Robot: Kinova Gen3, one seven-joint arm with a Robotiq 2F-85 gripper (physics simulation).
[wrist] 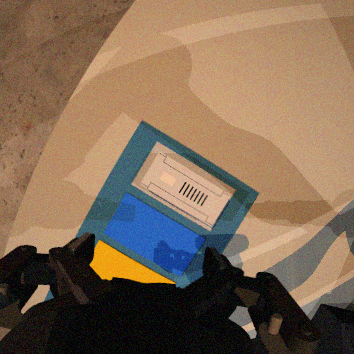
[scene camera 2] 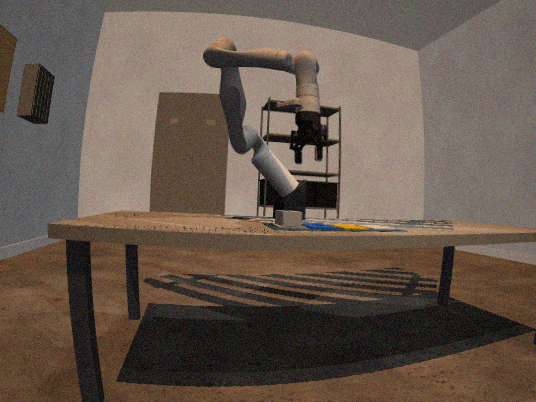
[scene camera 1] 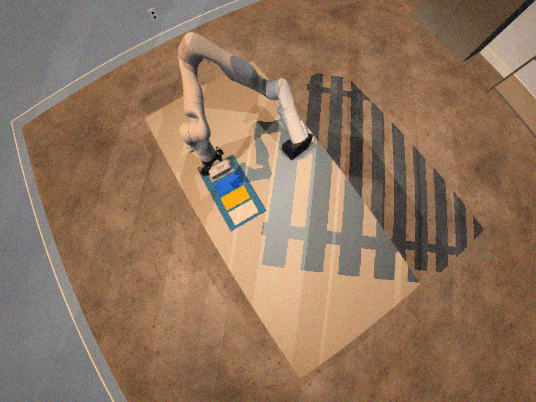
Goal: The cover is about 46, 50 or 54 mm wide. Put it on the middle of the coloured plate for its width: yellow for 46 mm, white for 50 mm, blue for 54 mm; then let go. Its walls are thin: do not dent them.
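Pixels of known places: gripper, fingertip midpoint: (wrist: 148, 252) (scene camera 2: 308, 162) (scene camera 1: 214, 167); arm's base, origin of the base link: (scene camera 2: 290, 189) (scene camera 1: 299, 138).
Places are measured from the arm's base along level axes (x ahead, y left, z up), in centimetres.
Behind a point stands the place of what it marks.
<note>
A pale box-like cover (scene camera 1: 220, 170) @(z -7.5, x 46.4, y -7.3 cm) (scene camera 2: 288, 218) @(z -9.4, x 52.8, y -10.0 cm) (wrist: 185, 185) @(z -7.5, x 47.0, y -9.5 cm) with dark slots on top stands at one end of the teal board (wrist: 121, 175) @(z -12.0, x 56.2, y -5.1 cm). Beside it on the board lie the blue plate (scene camera 1: 227, 185) @(z -11.6, x 46.9, y 1.2 cm) (scene camera 2: 317, 226) @(z -11.4, x 51.9, y -1.5 cm) (wrist: 142, 225) @(z -11.5, x 48.9, y -0.1 cm), then the yellow plate (scene camera 1: 235, 198) @(z -11.6, x 46.4, y 10.3 cm) (scene camera 2: 350, 227) @(z -11.6, x 51.4, y 8.7 cm) (wrist: 120, 265) @(z -11.6, x 48.4, y 8.1 cm), then the white plate (scene camera 1: 244, 213) @(z -11.5, x 45.8, y 20.4 cm) at the far end. The wrist view does not show the white plate. My gripper (scene camera 1: 211, 162) @(z 6.7, x 48.1, y -4.0 cm) (scene camera 2: 308, 160) @(z 6.7, x 48.1, y -4.0 cm) (wrist: 148, 252) @(z 6.7, x 48.1, y -4.0 cm) is open and empty, pointing down, high above the table. In the wrist view the cover shows beyond the fingertips. Its exact width cannot be read by eye.
The board lies on a wooden table (scene camera 1: 320, 345) @(z -12.2, x 44.4, y 102.4 cm) (scene camera 2: 150, 235) @(z -13.3, x 73.8, y -43.3 cm), near one long edge. The arm's base (scene camera 1: 297, 147) @(z 3.0, x 4.8, y 5.2 cm) (scene camera 2: 291, 200) @(z -4.4, x 7.6, y -0.7 cm) stands on the table near the board. Striped shadows cross the table and floor. A shelf rack (scene camera 2: 339, 160) stands behind the arm.
</note>
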